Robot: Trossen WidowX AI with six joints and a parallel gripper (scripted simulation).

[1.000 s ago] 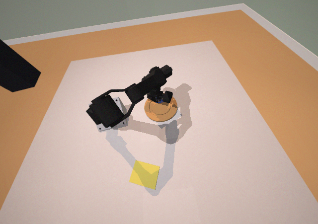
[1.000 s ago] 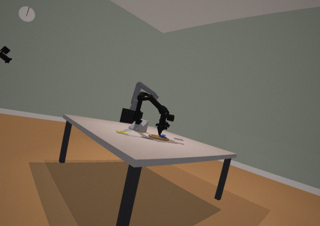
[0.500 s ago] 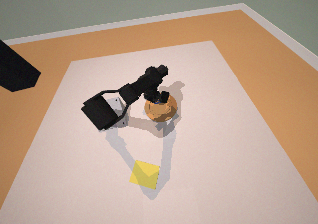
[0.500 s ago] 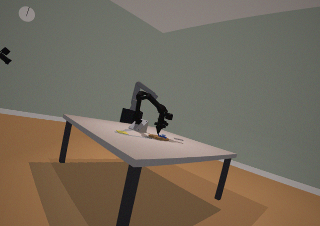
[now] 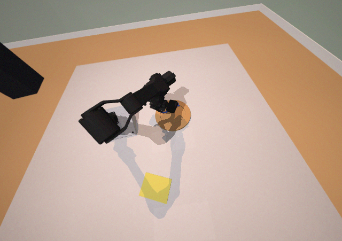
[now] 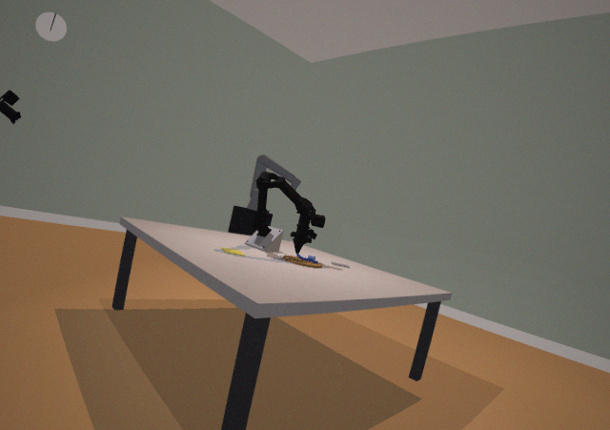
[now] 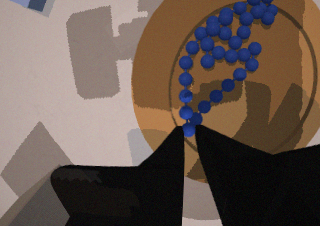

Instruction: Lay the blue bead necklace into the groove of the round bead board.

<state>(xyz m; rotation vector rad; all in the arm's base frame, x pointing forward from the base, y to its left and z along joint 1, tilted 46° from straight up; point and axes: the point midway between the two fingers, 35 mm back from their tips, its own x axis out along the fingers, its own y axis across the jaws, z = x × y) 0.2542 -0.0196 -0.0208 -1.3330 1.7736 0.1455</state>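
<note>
Right now the round bead board is 6 cm ahead of my gripper tip, 2 cm to the right of it and 2 cm below it. From my gripper tip the other things lie so: yellow square patch (34 cm to the right, 10 cm behind, 3 cm below); then flat grey tile (29 cm to the left, 10 cm ahead, 3 cm below); then light blue cube (18 cm to the left, 3 cm behind, 2 cm below).
</note>
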